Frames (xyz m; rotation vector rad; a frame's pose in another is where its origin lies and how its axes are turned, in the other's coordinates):
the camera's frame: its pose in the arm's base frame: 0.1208 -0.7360 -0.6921 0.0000 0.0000 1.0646
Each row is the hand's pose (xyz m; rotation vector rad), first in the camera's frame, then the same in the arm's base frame.
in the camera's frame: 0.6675 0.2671 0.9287 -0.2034 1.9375 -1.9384
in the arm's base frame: 0.2108 -0.0227 0.2366 -0.9915 1.3403 -1.1915
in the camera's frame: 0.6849 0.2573 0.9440 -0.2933 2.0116 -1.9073
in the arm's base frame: 0.2278 -0.0122 0.2519 -1.0908 1.3569 -1.1907
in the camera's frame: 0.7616 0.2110 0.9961 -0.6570 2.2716 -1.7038
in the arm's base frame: 0.3055 0.0324 0.3040 -1.4877 1.4054 -1.1246
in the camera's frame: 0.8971 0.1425 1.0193 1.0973 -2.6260 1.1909
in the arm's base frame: 0.4311 0.1177 0.3272 -2.0956 1.5690 -0.9845
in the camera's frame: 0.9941 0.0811 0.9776 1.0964 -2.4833 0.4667
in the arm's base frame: 0.5319 0.1728 0.2855 2.3478 -1.6858 0.7200
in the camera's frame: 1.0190 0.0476 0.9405 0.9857 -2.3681 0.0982
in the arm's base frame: 0.5732 0.1783 0.2484 2.1132 -1.5868 0.4838
